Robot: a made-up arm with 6 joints.
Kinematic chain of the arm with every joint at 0, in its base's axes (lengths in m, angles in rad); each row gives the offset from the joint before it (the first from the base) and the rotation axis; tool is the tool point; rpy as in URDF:
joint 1: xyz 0 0 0.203 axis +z
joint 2: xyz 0 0 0 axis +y
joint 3: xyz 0.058 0 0.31 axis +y
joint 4: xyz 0.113 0 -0.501 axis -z
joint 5: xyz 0 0 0 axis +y
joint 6: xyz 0.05 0 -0.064 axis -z
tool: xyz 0 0 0 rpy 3.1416 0 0
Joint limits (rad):
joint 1: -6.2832..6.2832
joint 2: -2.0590..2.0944
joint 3: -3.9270..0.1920
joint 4: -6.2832..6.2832
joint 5: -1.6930..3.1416
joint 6: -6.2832..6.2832
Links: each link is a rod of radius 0.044 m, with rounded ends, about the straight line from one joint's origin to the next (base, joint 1, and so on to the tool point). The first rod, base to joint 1, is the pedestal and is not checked.
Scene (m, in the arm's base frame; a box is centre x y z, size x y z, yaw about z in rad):
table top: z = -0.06
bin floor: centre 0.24 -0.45 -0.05 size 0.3 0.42 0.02 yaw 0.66
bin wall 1: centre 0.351 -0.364 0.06 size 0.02 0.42 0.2 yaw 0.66
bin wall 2: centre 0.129 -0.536 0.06 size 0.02 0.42 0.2 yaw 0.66
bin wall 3: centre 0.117 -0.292 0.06 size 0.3 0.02 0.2 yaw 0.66
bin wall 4: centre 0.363 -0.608 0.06 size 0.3 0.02 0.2 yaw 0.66
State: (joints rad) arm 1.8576 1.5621 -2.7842 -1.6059 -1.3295 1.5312
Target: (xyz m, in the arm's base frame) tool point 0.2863 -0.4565 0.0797
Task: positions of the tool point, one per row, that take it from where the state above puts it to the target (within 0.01 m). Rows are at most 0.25 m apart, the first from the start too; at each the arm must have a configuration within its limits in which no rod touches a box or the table.
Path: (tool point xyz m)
1: -0.0651 0.7878 0.1194
2: 0.1674 0.7656 0.1477
3: 0.3780 0.6719 0.1759
4: 0.5446 0.5190 0.2032
5: 0.6509 0.3265 0.2288
6: 0.6888 0.1175 0.2521
7: 0.6592 -0.0840 0.2726
8: 0.5712 -0.2564 0.2894
9: 0.4403 -0.3836 0.3021
10: 0.2863 -0.4565 0.3104
11: 0.2918 -0.4675 0.1952
12: 0.2863 -0.4565 0.0797

